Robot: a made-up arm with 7 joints. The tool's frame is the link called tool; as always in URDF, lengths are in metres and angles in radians. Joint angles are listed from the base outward. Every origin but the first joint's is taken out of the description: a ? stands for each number. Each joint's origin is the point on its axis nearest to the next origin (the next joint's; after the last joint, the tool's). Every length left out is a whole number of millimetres.
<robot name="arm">
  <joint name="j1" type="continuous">
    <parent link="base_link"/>
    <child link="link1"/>
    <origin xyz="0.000 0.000 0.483" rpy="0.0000 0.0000 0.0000"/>
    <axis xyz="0 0 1"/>
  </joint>
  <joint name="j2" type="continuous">
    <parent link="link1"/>
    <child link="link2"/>
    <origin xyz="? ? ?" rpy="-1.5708 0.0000 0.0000"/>
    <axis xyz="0 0 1"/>
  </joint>
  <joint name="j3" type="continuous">
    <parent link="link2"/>
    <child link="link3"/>
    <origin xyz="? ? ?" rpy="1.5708 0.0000 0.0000"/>
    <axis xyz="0 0 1"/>
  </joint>
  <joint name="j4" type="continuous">
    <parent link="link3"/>
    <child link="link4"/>
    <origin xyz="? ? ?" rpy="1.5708 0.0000 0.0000"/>
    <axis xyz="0 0 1"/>
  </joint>
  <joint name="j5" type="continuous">
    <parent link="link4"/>
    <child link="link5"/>
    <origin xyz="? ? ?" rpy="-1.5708 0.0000 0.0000"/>
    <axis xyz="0 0 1"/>
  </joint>
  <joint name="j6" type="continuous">
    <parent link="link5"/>
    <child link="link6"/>
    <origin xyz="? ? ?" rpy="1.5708 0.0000 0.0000"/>
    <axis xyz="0 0 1"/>
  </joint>
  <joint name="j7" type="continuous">
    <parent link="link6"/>
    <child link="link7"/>
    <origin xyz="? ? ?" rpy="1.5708 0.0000 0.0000"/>
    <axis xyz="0 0 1"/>
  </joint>
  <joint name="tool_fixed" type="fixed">
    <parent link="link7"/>
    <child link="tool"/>
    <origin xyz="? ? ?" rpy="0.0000 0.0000 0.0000"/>
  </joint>
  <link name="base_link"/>
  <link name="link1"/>
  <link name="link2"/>
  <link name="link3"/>
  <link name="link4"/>
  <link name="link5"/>
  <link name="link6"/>
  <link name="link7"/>
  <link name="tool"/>
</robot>
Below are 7 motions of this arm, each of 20 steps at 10 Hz.
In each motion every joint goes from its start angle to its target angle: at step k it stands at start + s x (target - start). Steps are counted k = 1, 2, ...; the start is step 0. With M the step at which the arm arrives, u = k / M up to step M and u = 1 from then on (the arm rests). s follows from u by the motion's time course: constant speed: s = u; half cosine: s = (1 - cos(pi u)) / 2; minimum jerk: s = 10 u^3 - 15 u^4 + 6 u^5.
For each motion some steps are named. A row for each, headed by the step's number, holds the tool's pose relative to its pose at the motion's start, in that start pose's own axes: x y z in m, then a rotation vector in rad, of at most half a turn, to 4 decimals.
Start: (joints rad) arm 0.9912 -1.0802 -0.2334 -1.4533 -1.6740 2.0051 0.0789
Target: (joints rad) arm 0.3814 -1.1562 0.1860 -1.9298 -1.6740 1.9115 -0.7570
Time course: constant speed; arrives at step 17
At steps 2, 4, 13, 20:
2: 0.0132 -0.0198 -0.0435 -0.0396 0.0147 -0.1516
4: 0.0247 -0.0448 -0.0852 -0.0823 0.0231 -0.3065
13: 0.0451 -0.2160 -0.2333 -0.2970 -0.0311 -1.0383
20: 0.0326 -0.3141 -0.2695 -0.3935 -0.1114 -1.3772

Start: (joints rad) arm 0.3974 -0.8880 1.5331 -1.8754 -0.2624 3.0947 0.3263
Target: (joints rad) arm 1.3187 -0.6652 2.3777 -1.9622 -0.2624 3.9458 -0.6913
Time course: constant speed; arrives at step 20
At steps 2, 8, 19, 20:
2: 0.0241 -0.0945 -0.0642 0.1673 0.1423 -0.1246
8: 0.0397 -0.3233 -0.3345 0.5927 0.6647 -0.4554
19: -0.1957 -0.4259 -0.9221 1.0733 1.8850 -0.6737
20: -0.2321 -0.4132 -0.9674 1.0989 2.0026 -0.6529

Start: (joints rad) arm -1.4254 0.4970 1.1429 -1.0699 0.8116 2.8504 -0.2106
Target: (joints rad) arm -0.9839 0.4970 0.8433 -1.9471 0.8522 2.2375 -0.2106
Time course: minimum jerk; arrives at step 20
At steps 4, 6, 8, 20:
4: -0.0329 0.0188 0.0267 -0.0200 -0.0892 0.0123
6: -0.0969 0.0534 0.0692 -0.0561 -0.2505 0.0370
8: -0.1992 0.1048 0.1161 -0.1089 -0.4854 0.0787
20: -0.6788 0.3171 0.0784 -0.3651 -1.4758 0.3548

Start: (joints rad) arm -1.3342 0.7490 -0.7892 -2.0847 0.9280 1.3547 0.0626
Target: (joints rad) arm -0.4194 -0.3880 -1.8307 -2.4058 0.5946 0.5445 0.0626
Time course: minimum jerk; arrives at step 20
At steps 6, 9, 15, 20:
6: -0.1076 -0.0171 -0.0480 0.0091 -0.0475 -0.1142
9: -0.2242 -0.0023 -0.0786 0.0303 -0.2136 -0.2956
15: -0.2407 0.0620 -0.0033 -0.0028 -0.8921 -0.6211
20: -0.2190 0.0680 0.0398 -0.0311 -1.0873 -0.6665

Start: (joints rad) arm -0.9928 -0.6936 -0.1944 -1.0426 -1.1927 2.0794 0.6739
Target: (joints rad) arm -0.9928 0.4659 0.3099 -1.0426 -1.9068 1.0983 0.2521
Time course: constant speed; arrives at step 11
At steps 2, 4, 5, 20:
2: -0.1056 -0.2084 0.0385 -0.0966 -0.1176 -0.3296
4: -0.2517 -0.3855 0.0601 -0.1956 -0.2082 -0.6464
5: -0.3363 -0.4603 0.0639 -0.2458 -0.2441 -0.7987
20: -0.9123 -0.6957 -0.0122 -0.5514 -0.3461 -1.6011

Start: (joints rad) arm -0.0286 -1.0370 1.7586 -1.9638 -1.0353 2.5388 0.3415
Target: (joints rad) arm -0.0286 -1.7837 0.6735 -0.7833 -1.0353 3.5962 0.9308
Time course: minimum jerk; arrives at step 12
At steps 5, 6, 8, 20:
5: 0.0232 0.2669 -0.1291 -0.4459 0.4346 0.2549
6: 0.0318 0.3257 -0.2547 -0.6335 0.6804 0.2337
8: 0.0502 0.2841 -0.5333 -0.8958 1.1495 -0.0593
20: 0.0547 0.1327 -0.7048 -0.9777 1.4055 -0.4659

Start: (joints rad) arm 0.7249 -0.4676 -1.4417 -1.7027 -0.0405 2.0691 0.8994
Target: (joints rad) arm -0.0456 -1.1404 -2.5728 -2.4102 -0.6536 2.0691 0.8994
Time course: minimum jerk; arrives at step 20
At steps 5, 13, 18, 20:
5: 0.1110 0.1375 0.0160 -0.0651 0.0143 0.1659
13: 0.0749 1.0353 0.2757 -0.2246 -0.4129 1.0213
18: -0.1286 1.1350 0.4222 -0.1077 -0.6895 1.1660
20: -0.1364 1.1358 0.4277 -0.1012 -0.7002 1.1695

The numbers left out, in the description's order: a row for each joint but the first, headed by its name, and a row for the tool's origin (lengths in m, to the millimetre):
j2: 0.000 0.000 0.000
j3: 0.000 -0.367 0.000
j4: 0.119 0.000 0.000
j5: -0.125 0.581 0.000
j6: 0.000 0.000 0.000
j7: 0.102 0.000 0.000
tool: 0.000 0.000 0.000

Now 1 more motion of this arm.
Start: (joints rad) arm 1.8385 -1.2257 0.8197 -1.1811 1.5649 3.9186 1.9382
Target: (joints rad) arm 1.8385 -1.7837 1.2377 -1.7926 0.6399 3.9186 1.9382
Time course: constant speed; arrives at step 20
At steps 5, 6, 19, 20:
5: 0.0221 0.0764 -0.1039 -0.1937 -0.1156 -0.2467
6: 0.0285 0.0899 -0.1265 -0.2345 -0.1422 -0.2967
19: 0.1773 0.1810 -0.4428 -0.8089 -0.5866 -0.9591
20: 0.1937 0.1799 -0.4665 -0.8555 -0.6271 -1.0108

